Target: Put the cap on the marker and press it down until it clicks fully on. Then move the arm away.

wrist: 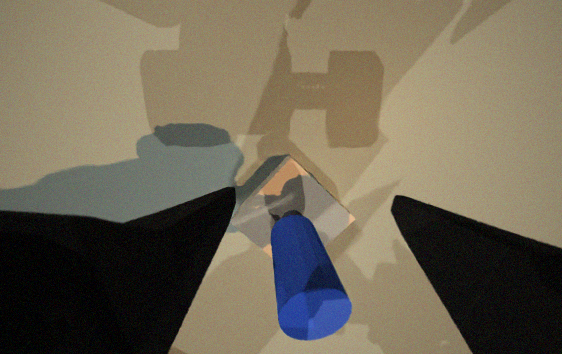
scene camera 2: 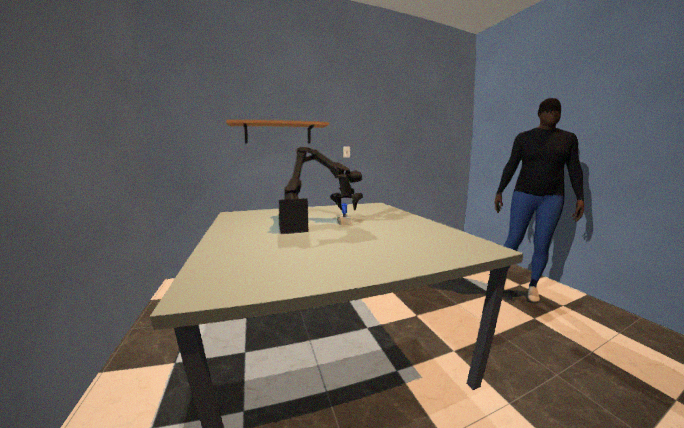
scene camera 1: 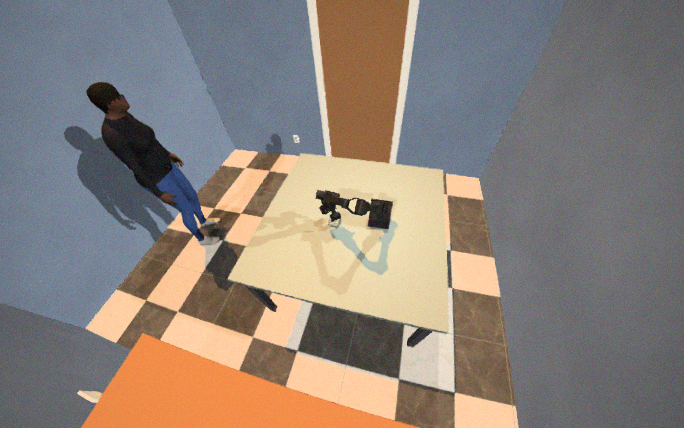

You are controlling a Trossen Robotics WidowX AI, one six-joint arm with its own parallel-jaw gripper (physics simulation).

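Seen in the pictures: gripper, fingertip midpoint: (wrist: 312, 198) (scene camera 2: 348, 210) (scene camera 1: 329, 216); arm's base at its link origin: (scene camera 2: 292, 204) (scene camera 1: 381, 207).
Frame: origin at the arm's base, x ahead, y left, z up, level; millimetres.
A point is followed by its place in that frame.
Observation:
A blue cap (scene camera 2: 344, 207) {x 301, y 81, z -45 mm} (wrist: 305, 265) {x 314, y 105, z -36 mm} stands nearly upright over a small pale block (scene camera 1: 334, 223) {x 294, y 132, z -109 mm} (scene camera 2: 345, 221) {x 303, y 64, z -123 mm} (wrist: 327, 202) {x 336, y 91, z -103 mm} on the table. A short dark part shows at the cap's lower end, above the block. The rest of the marker is hidden by the cap and block, and how tightly the cap sits cannot be told. My gripper (scene camera 1: 332, 217) {x 333, y 114, z -69 mm} (scene camera 2: 347, 205) {x 333, y 114, z -69 mm} (wrist: 312, 198) {x 333, y 114, z -69 mm} is open and points down. In the wrist view one black finger is left of the cap and the other right of it, with gaps on both sides. The fingertips are above the table.
The pale table (scene camera 1: 403, 282) {x -222, y 415, z -141 mm} (scene camera 2: 312, 267) {x 28, y -468, z -141 mm} carries the arm's black base (scene camera 1: 380, 214) {x -7, y 97, z 42 mm} (scene camera 2: 293, 216) {x 2, y -35, z -54 mm}. A person (scene camera 1: 136, 146) (scene camera 2: 547, 161) stands beyond one table edge. An orange shelf (scene camera 1: 216, 388) (scene camera 2: 277, 122) is on the wall. Arm shadows cross the table.

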